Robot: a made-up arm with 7 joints. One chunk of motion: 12 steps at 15 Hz.
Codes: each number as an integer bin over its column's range. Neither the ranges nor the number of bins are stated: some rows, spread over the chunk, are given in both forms.
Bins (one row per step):
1: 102 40 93 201 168 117 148
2: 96 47 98 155 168 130 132
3: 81 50 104 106 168 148 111
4: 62 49 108 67 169 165 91
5: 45 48 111 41 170 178 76
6: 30 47 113 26 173 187 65
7: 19 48 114 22 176 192 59
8: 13 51 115 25 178 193 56
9: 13 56 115 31 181 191 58
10: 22 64 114 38 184 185 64
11: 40 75 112 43 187 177 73
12: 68 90 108 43 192 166 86
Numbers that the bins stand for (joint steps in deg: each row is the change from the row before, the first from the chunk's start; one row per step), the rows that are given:
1: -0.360 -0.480 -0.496 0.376 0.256 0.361 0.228
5: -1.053 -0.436 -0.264 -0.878 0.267 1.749 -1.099
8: -1.442 -0.420 -0.212 -1.004 0.307 2.090 -1.468
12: -0.773 -0.206 -0.302 -0.863 0.379 1.476 -0.915
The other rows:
2: -0.433 -0.442 -0.432 0.016 0.256 0.657 -0.067
3: -0.615 -0.425 -0.354 -0.369 0.256 1.066 -0.454
4: -0.846 -0.431 -0.302 -0.675 0.262 1.453 -0.823
6: -1.235 -0.442 -0.238 -0.996 0.282 1.953 -1.302
7: -1.369 -0.436 -0.225 -1.027 0.297 2.067 -1.413
9: -1.442 -0.393 -0.212 -0.957 0.323 2.044 -1.431
10: -1.333 -0.349 -0.225 -0.902 0.338 1.908 -1.320
11: -1.114 -0.288 -0.251 -0.863 0.353 1.726 -1.155

